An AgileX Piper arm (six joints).
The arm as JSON. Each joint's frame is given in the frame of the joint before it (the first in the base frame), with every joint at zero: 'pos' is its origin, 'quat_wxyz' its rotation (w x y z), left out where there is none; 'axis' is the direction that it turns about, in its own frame. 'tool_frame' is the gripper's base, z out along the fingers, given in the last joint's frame.
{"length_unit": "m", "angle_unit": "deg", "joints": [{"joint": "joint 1", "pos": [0.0, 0.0, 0.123], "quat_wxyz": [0.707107, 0.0, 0.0, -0.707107], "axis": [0.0, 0.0, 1.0]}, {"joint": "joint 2", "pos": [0.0, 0.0, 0.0], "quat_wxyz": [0.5, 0.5, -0.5, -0.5], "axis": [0.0, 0.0, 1.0]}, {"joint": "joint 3", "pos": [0.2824, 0.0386, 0.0], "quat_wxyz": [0.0, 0.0, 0.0, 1.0], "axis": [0.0, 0.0, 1.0]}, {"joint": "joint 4", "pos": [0.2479, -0.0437, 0.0], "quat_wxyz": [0.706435, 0.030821, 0.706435, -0.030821], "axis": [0.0, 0.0, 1.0]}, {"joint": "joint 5", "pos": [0.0, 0.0, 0.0], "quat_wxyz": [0.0, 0.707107, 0.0, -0.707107], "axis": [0.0, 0.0, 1.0]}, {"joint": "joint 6", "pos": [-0.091, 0.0, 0.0], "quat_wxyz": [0.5, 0.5, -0.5, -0.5], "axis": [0.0, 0.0, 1.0]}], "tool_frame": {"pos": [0.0, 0.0, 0.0]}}
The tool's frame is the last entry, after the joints.
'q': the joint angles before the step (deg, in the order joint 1, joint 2, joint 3, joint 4, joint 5, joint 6). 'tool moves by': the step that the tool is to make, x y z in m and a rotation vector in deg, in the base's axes. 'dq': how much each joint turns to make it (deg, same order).
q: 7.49 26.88 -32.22 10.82 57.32 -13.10
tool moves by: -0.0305 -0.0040 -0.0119 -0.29 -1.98 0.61
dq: 0.11 -9.53 3.00 -0.56 4.64 0.28
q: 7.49 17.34 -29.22 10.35 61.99 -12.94
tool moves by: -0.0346 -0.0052 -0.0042 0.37 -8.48 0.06
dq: -0.03 -12.54 1.00 -0.73 3.09 0.19
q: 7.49 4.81 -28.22 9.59 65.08 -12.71
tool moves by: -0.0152 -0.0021 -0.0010 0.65 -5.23 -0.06
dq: -0.01 -5.80 -0.01 -0.11 0.52 0.13
